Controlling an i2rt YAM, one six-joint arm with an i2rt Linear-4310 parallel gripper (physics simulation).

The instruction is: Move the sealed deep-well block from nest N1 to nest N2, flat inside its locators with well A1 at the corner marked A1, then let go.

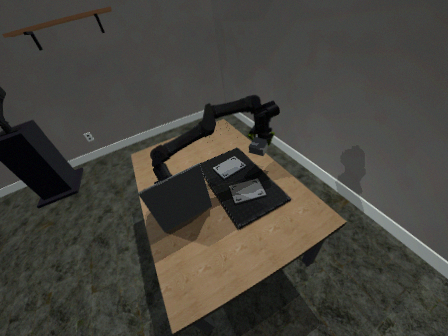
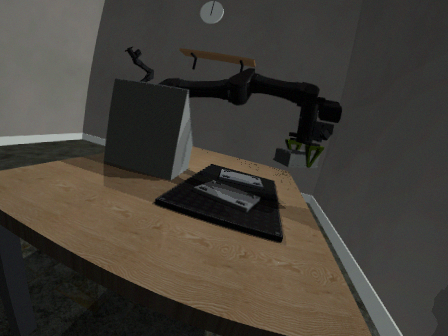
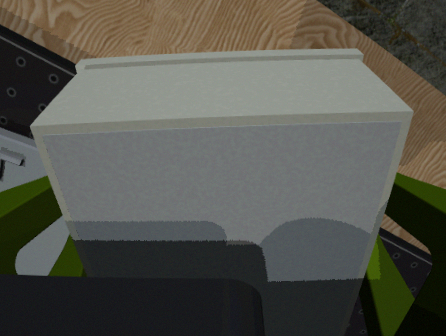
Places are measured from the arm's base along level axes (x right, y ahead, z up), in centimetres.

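Pixels of known places: gripper, fingertip midpoint: [image 2: 300, 163] [image 3: 223, 167]; arm's base, origin of the base link: [image 1: 166, 181] [image 2: 152, 109].
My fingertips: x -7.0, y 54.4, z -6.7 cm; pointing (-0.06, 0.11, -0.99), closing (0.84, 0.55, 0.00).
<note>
For each thing: its middle in the pictures, then the offset to it from my fingertips. Level surfaces: height alone.
- sealed deep-well block, body centre: [image 3: 226, 249] [image 2: 296, 158] [image 1: 260, 143] dx +1.4, dy -2.0, dz +1.7 cm
- black perforated board, body centre: [image 3: 161, 276] [image 2: 233, 189] [image 1: 238, 180] dx +5.6, dy -19.5, dz -13.4 cm
- wooden table, its level: dz -14.1 cm
The sealed deep-well block [image 1: 258, 146] [image 2: 283, 157] [image 3: 225, 170] is a pale grey box with a plain top. It hangs in the air beyond the black board's far right side. My gripper [image 1: 261, 138] [image 2: 303, 151] [image 3: 223, 167] is shut on it, with green fingers at its two ends. Two light nest plates with dark corner locators lie on the board: one farther back [image 1: 229, 167] [image 2: 240, 178], one nearer the front [image 1: 248, 191] [image 2: 227, 195]. Both look unoccupied. I cannot read which is N1 or N2, nor see the A1 marks. The block's underside is hidden.
The black perforated board [image 1: 250, 215] [image 2: 220, 212] [image 3: 30, 95] lies on the wooden table [image 1: 225, 265] [image 2: 150, 240]. A tall grey panel-like box [image 1: 177, 200] [image 2: 145, 127] stands left of the board, near the arm's base. A wall runs along the table's right side.
</note>
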